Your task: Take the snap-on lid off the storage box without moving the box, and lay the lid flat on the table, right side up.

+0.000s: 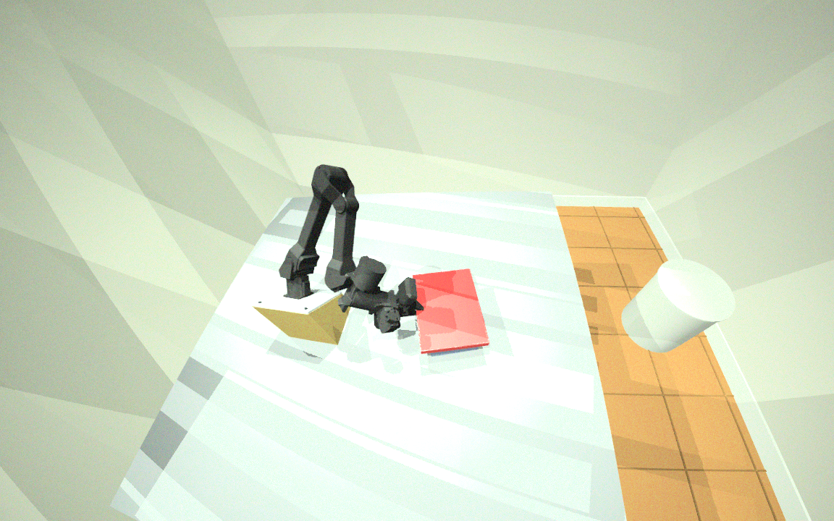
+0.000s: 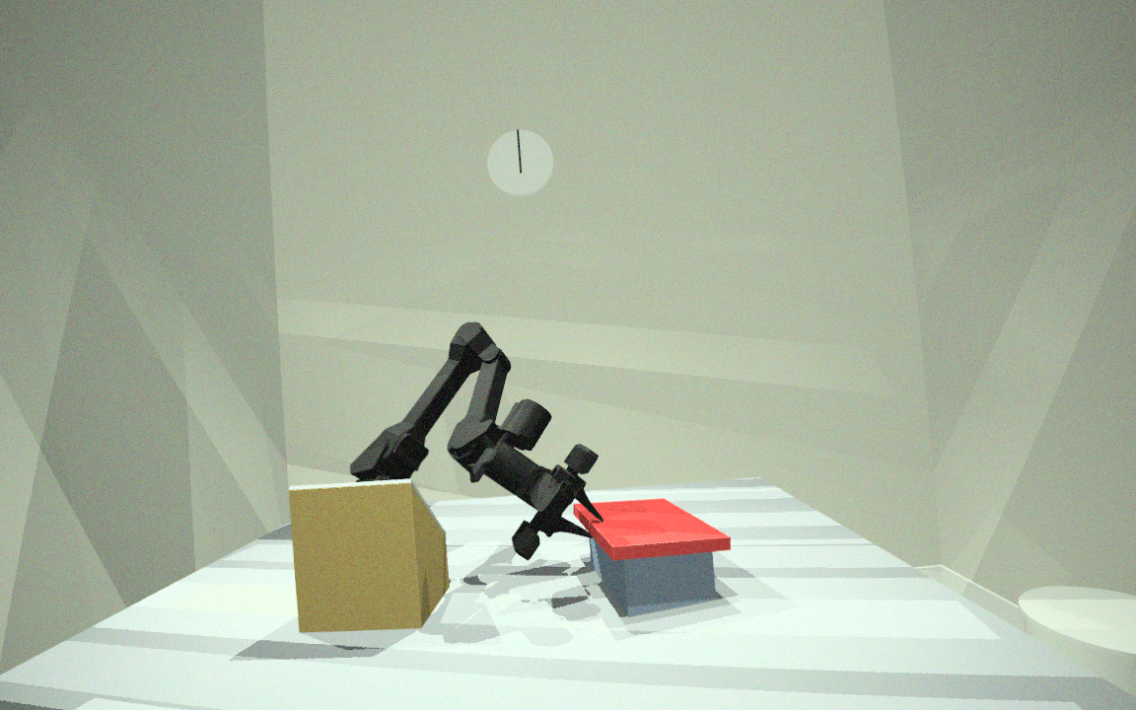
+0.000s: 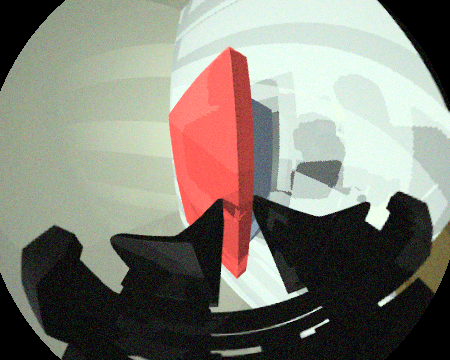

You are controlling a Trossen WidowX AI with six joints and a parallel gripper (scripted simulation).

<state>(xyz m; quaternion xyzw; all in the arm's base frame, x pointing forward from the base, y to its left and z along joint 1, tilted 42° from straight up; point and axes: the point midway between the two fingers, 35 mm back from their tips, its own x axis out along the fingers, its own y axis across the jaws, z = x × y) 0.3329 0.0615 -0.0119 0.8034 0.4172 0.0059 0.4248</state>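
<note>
Right now the red lid is 7 cm ahead of my gripper tip and 3 cm to the left of it. Also, from my gripper tip: storage box 7 cm ahead, 5 cm below, 3 cm to the left.
</note>
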